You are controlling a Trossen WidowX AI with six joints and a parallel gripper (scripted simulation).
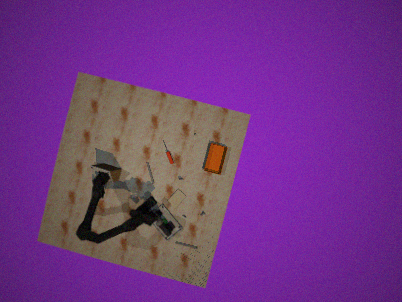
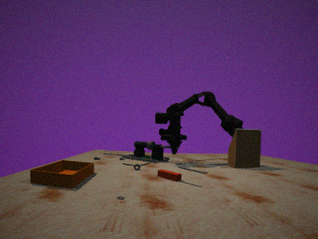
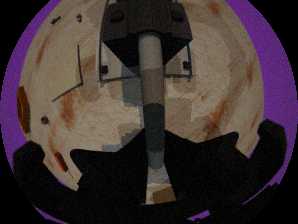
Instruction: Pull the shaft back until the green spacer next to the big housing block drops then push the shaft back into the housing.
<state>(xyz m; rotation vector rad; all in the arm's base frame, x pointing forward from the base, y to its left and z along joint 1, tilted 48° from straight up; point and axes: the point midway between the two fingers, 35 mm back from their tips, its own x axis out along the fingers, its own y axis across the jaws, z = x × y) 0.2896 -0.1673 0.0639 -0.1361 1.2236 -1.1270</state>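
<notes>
The shaft lies 6 cm ahead of my gripper tip, 4 cm to the right of it and 4 cm above it. Round my gripper tip: red-handled screwdriver (6 cm ahead, 39 cm to the left, 4 cm below); green spacer (14 cm ahead, 11 cm to the right, 3 cm below); orange tray (40 cm ahead, 42 cm to the left, 3 cm below).
</notes>
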